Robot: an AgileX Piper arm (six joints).
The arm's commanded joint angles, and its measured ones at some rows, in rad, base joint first. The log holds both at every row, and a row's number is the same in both.
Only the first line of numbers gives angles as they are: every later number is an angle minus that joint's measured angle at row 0.
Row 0, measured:
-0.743, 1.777, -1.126, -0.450, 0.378, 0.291
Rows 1 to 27, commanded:
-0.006, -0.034, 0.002, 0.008, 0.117, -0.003
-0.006, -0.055, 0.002, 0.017, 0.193, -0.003
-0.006, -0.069, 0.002, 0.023, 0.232, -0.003
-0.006, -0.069, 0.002, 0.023, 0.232, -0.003
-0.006, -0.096, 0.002, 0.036, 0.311, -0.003
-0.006, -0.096, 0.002, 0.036, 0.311, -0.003
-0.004, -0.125, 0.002, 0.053, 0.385, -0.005
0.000, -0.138, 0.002, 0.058, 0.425, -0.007
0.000, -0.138, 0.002, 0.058, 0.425, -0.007
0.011, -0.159, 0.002, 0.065, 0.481, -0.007
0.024, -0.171, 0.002, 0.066, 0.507, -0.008
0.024, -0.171, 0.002, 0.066, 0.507, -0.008
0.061, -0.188, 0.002, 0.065, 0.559, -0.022
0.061, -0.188, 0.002, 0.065, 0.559, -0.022
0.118, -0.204, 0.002, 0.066, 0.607, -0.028
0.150, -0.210, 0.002, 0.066, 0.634, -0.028
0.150, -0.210, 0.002, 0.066, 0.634, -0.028
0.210, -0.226, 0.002, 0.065, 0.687, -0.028
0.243, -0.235, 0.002, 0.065, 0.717, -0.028
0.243, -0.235, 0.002, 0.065, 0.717, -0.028
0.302, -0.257, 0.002, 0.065, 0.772, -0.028
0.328, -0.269, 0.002, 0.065, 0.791, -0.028
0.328, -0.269, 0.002, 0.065, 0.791, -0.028
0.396, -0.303, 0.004, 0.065, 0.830, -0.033
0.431, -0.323, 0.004, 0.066, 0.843, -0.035
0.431, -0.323, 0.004, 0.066, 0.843, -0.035
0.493, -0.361, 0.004, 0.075, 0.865, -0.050
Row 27, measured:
0.427, -0.311, 0.000, 0.072, 0.817, -0.030
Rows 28 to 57, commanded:
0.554, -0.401, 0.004, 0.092, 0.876, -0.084
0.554, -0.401, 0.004, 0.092, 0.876, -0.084
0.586, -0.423, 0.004, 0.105, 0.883, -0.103
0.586, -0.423, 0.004, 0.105, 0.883, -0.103
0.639, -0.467, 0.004, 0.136, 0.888, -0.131
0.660, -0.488, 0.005, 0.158, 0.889, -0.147
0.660, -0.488, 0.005, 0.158, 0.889, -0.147
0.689, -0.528, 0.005, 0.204, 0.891, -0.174
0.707, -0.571, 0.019, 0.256, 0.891, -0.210
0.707, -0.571, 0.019, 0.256, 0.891, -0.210
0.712, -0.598, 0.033, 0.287, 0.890, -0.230
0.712, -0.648, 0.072, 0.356, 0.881, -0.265
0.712, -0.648, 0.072, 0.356, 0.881, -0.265
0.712, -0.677, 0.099, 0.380, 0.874, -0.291
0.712, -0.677, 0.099, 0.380, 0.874, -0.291
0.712, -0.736, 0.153, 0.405, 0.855, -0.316
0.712, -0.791, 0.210, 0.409, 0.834, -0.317
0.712, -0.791, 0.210, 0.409, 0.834, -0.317
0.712, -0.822, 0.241, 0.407, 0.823, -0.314
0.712, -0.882, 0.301, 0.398, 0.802, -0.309
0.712, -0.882, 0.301, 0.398, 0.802, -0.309
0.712, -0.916, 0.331, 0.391, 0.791, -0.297
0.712, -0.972, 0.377, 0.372, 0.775, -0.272
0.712, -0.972, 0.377, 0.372, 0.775, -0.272
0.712, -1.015, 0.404, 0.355, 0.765, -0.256
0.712, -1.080, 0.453, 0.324, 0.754, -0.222
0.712, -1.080, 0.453, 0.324, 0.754, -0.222
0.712, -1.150, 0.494, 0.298, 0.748, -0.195
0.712, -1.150, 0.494, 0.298, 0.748, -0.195
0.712, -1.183, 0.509, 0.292, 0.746, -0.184
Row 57, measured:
0.709, -1.109, 0.466, 0.327, 0.766, -0.222
